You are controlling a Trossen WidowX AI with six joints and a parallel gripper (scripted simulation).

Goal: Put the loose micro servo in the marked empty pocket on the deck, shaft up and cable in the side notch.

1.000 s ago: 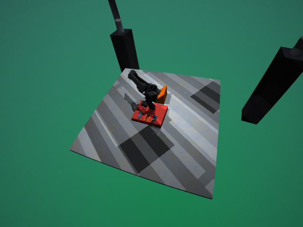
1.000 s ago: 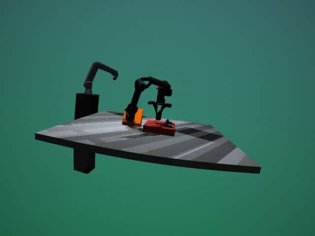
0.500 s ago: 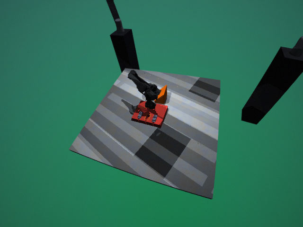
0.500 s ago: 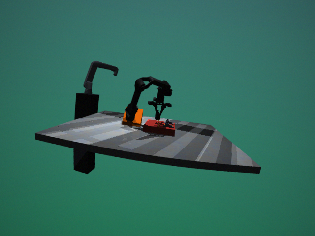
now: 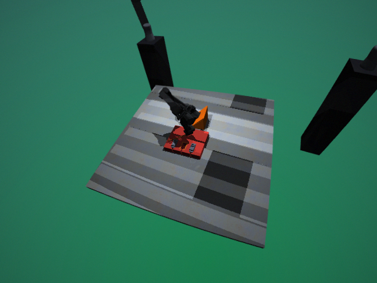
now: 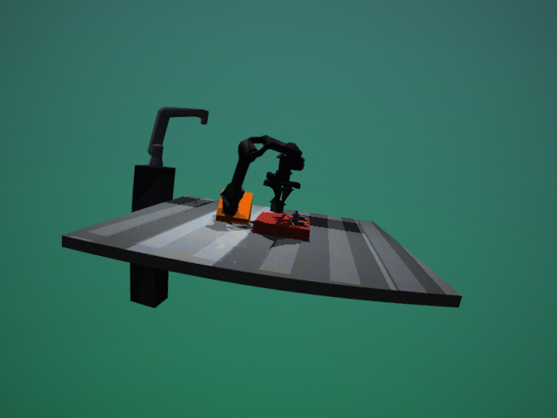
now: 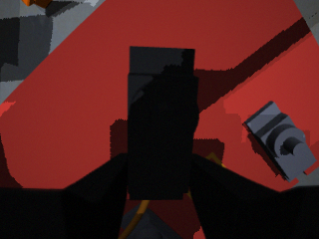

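My gripper tip is now 1 cm past the red deck and 10 cm above it.
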